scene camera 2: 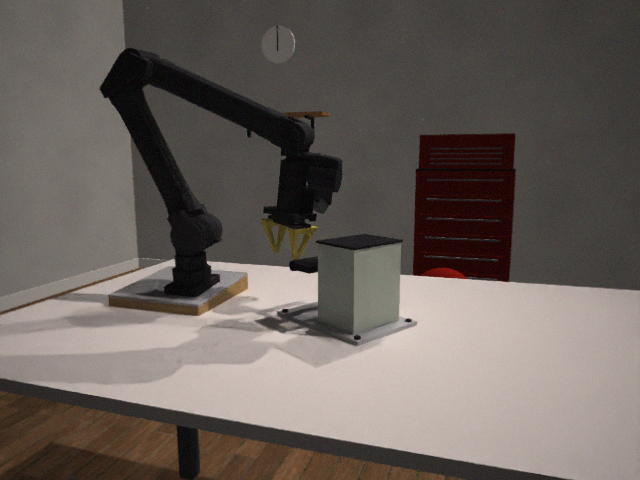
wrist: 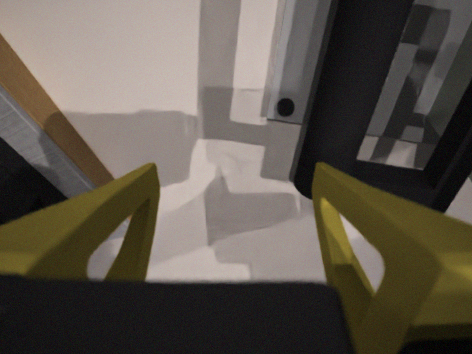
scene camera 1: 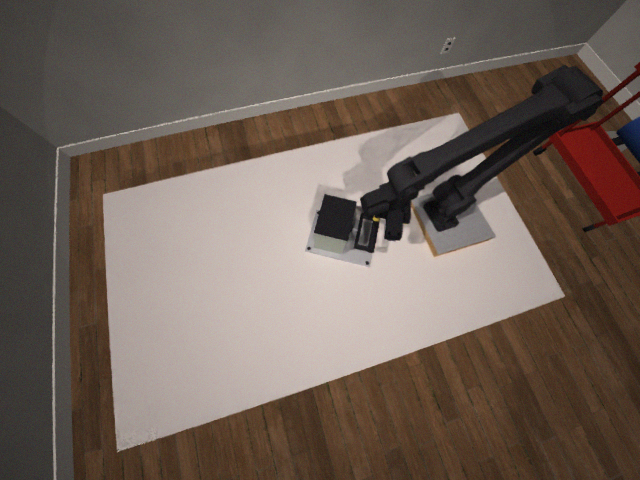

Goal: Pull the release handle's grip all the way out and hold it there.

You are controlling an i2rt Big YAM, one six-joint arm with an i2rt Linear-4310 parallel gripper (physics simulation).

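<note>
The release handle's grip is a black rectangular frame (scene camera 1: 364, 248) (scene camera 2: 303, 265) (wrist: 345, 90) beside a pale green box (scene camera 1: 330, 243) (scene camera 2: 377, 289) with a black top, on the side facing the arm's base. How far it is pulled out is hard to tell. My gripper (scene camera 2: 286, 254) (wrist: 235, 176) is open and empty, fingers pointing down. In scene camera 2 its tips are slightly above the grip's height and to its left. In the wrist view the grip lies at the upper right, its near corner beside the right fingertip. In scene camera 1 a yellow finger (scene camera 1: 375, 219) shows near the grip's upper corner.
The box stands on a grey plate (scene camera 1: 356, 260) (scene camera 2: 385, 331) (wrist: 295, 75) with dark bolts, on the white table (scene camera 1: 232, 310) (scene camera 2: 465, 382). The arm's wood-edged base board (scene camera 1: 462, 237) (scene camera 2: 155, 307) (wrist: 75, 135) lies nearby. A red tool chest (scene camera 2: 465, 209) stands behind the table.
</note>
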